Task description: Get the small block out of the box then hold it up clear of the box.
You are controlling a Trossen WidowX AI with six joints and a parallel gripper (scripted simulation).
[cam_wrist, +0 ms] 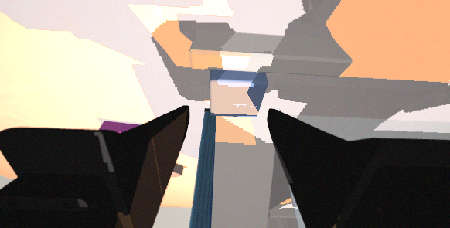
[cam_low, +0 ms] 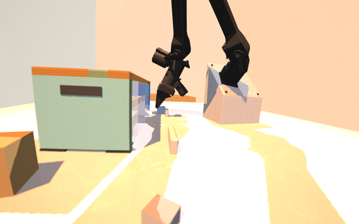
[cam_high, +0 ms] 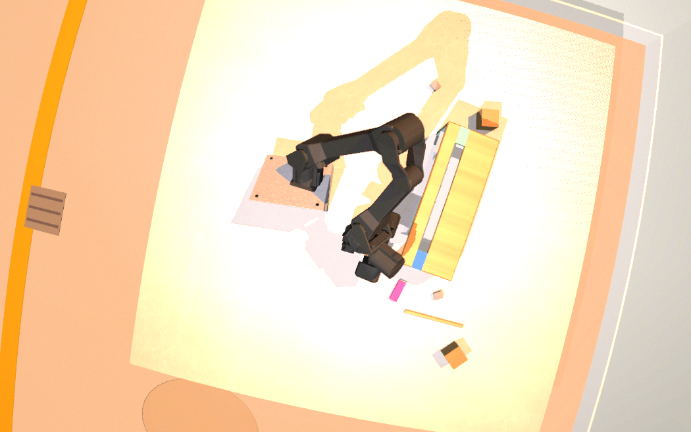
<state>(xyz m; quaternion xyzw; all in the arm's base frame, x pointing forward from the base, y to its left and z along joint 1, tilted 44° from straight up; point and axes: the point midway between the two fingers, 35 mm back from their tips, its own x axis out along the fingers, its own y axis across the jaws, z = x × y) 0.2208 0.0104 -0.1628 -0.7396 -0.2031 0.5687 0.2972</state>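
Right now the blue block is 20 mm behind my gripper tip and 10 mm below it. Round my gripper tip: thin orange stick 200 mm ahead, 160 mm to the right, 20 mm below; pink block 110 mm to the right, 70 mm ahead, 20 mm below; box 170 mm to the left, 70 mm ahead, 40 mm above.
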